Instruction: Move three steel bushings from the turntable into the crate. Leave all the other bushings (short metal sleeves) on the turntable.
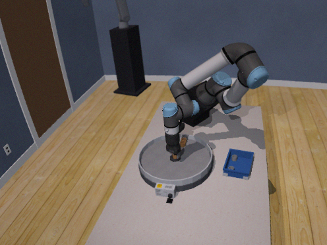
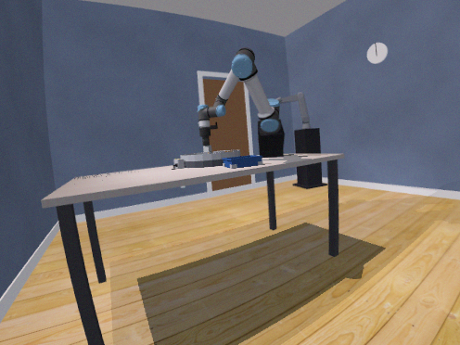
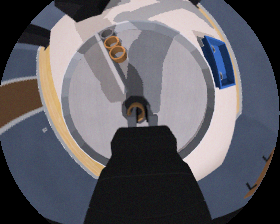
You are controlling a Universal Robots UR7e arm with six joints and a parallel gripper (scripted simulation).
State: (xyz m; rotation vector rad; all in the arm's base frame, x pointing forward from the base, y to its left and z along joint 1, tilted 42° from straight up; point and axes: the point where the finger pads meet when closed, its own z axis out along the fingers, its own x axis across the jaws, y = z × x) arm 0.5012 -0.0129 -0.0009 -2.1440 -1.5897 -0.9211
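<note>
My gripper is now 30 mm above the round grey turntable and 10 mm to the left of it. The rest, counted from my hand: blue crate: 340 mm to the left, 110 mm behind, 60 mm below.
</note>
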